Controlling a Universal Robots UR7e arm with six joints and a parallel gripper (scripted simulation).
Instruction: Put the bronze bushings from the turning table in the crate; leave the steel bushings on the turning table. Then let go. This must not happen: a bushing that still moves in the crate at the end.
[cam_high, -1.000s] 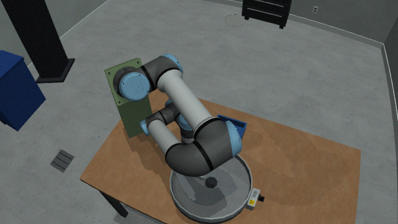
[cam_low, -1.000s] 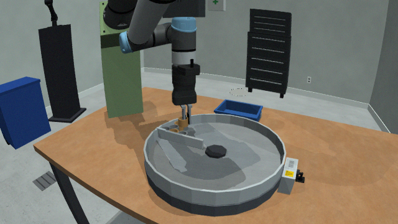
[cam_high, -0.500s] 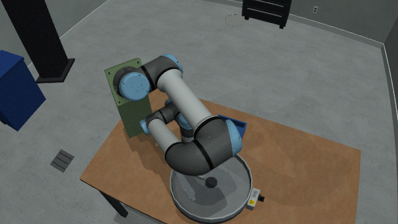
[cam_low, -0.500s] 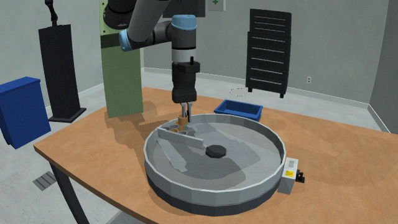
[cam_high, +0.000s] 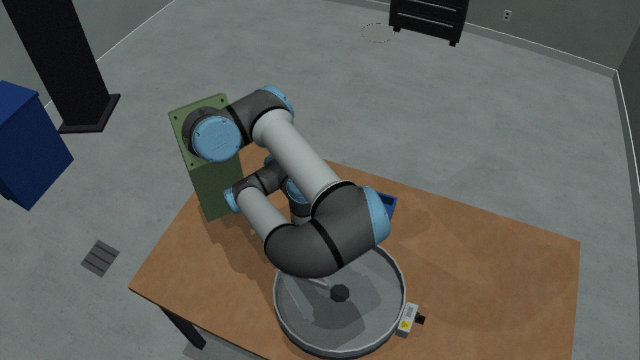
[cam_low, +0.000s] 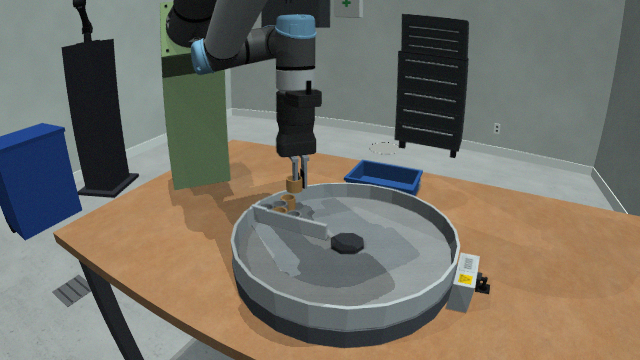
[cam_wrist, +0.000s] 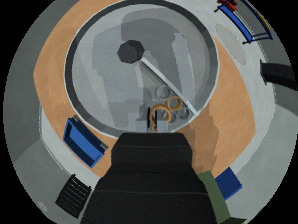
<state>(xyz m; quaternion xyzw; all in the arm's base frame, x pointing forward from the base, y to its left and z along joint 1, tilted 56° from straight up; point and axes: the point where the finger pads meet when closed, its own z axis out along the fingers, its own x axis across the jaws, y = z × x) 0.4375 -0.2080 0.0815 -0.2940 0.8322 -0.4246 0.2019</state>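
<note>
Right now my hand is 250 mm to the right of the blue crate, 200 mm short of it and 110 mm above it. The rest, counted from my hand: grey turning table 100 mm to the right, 100 mm ahead, 90 mm below.
</note>
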